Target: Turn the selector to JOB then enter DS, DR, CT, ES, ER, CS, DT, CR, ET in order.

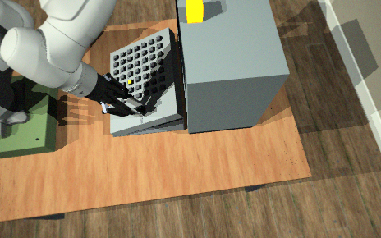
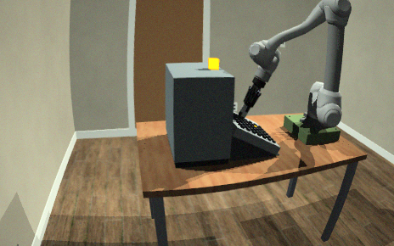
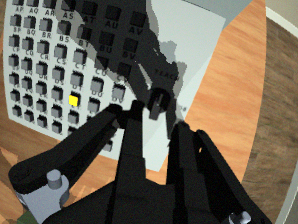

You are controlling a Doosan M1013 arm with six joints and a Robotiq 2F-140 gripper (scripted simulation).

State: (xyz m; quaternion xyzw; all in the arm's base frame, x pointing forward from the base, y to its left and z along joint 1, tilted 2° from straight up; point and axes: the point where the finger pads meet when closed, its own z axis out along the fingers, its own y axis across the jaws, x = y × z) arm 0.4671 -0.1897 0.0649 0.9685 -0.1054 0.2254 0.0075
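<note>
The black selector knob is 20 mm below my hand and 20 mm ahead of it. Also, from my hand: grey sloped keypad: 100 mm to the left, 70 mm below, 60 mm ahead.
</note>
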